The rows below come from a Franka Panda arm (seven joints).
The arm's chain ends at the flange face. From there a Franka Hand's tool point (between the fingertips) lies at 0.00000 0.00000 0.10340 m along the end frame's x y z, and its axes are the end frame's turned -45 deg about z.
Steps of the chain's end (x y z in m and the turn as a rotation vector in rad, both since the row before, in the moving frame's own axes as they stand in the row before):
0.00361 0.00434 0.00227 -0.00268 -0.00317 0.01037
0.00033 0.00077 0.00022 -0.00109 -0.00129 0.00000
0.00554 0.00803 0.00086 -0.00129 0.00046 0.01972
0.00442 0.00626 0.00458 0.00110 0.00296 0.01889
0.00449 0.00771 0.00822 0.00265 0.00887 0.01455
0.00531 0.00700 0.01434 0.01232 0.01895 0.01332
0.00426 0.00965 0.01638 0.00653 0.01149 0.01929
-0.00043 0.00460 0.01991 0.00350 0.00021 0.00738
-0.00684 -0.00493 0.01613 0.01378 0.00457 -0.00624
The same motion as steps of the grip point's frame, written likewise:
-0.00094 0.00558 0.00227 0.00035 -0.00414 0.01037
-0.00049 0.00076 0.00022 0.00014 -0.00168 0.00000
-0.00182 0.00972 0.00086 -0.00124 -0.00059 0.01972
-0.00101 0.00769 0.00458 -0.00132 0.00287 0.01889
-0.00144 0.00909 0.00822 -0.00440 0.00815 0.01455
0.00109 0.00920 0.01431 -0.00469 0.02211 0.01332
-0.00250 0.01021 0.01637 -0.00351 0.01274 0.01929
-0.00328 0.00271 0.01991 0.00233 0.00262 0.00738
-0.00001 -0.00900 0.01612 0.00651 0.01298 -0.00624

